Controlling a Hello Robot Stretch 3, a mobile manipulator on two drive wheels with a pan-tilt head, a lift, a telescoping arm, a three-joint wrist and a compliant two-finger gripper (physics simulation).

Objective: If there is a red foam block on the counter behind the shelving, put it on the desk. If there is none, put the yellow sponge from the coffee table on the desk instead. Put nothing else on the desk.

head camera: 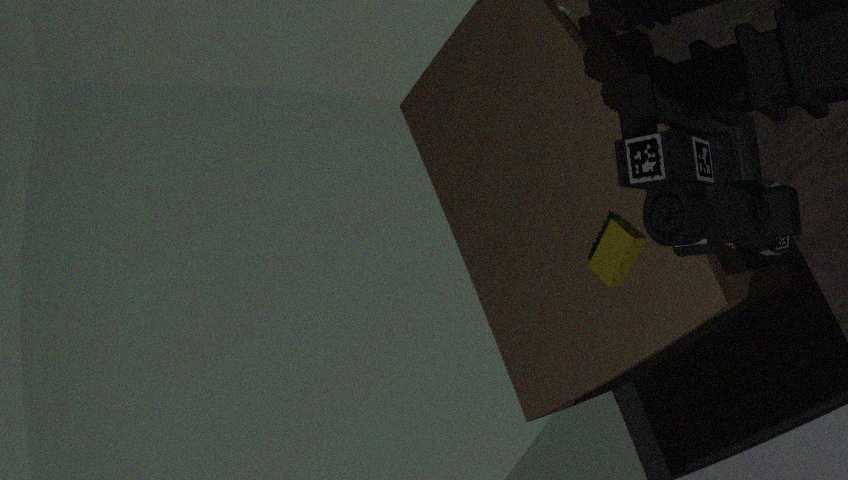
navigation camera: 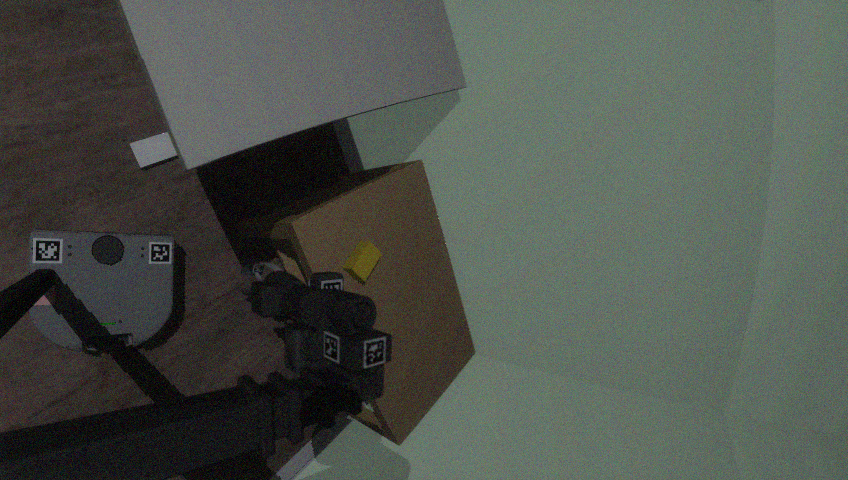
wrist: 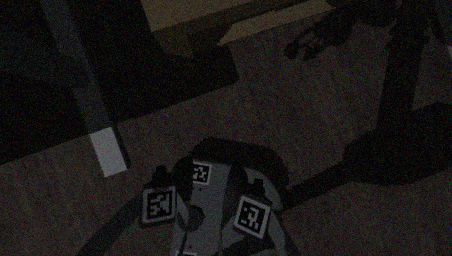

Labels:
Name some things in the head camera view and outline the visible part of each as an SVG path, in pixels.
A yellow sponge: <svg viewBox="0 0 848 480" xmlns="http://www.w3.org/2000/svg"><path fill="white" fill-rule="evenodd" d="M626 219L610 220L588 264L588 267L609 287L623 285L647 240Z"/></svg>

